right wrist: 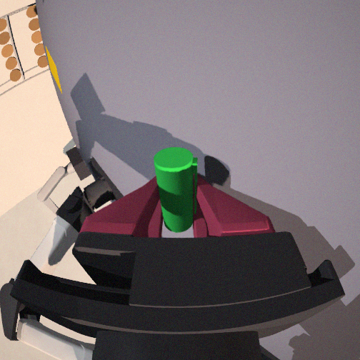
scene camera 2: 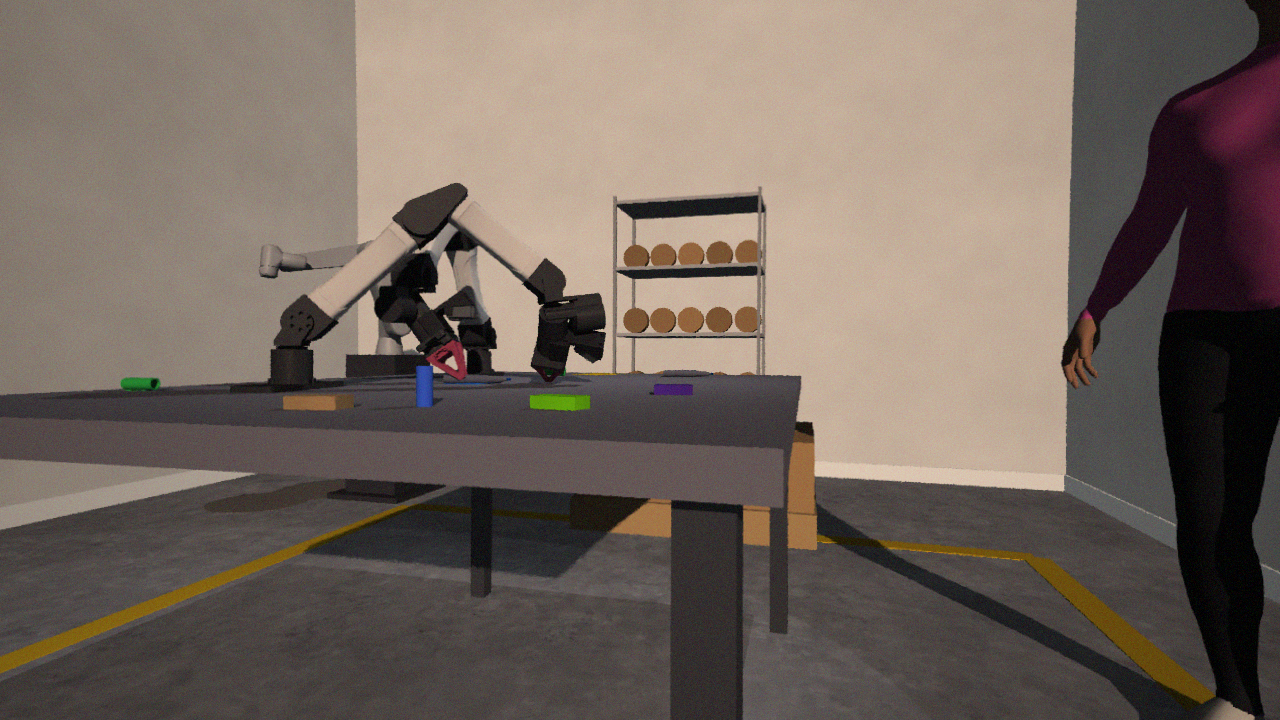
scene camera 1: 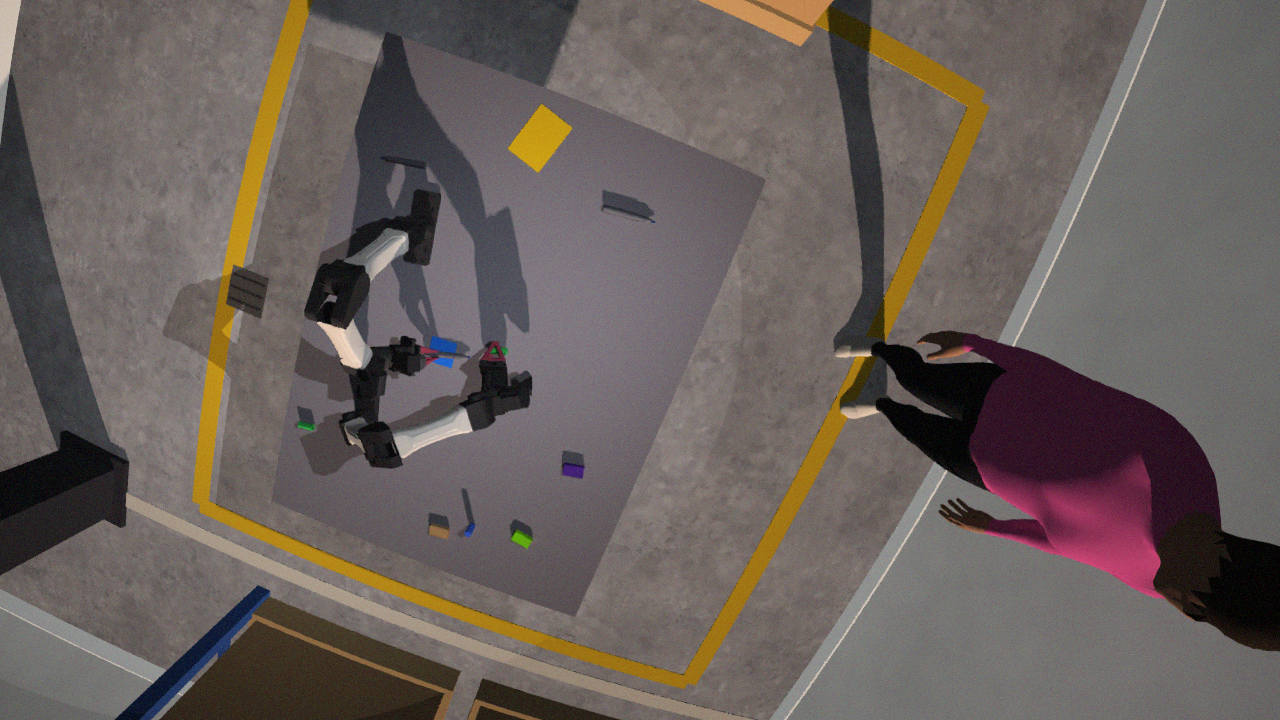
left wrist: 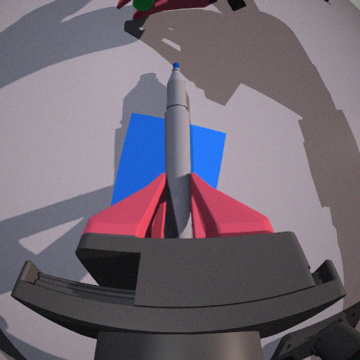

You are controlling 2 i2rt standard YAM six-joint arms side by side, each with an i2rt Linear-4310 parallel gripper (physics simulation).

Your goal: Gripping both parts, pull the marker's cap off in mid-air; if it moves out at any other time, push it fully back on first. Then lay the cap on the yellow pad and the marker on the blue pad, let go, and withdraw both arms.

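Note:
My left gripper is shut on the grey marker. The marker is uncapped, its blue tip pointing away from the gripper, and lies across the blue pad in the left wrist view. It is low over the pad; whether it touches is unclear. My right gripper is shut on the green cap, apart from the marker, beyond its tip. The yellow pad lies near the top of the table in scene camera 1.
A grey pen-like object lies at the upper right of the table. A green cylinder lies at the left. A purple block, tan block, blue cylinder and lime block stand lower down. A person stands at the right.

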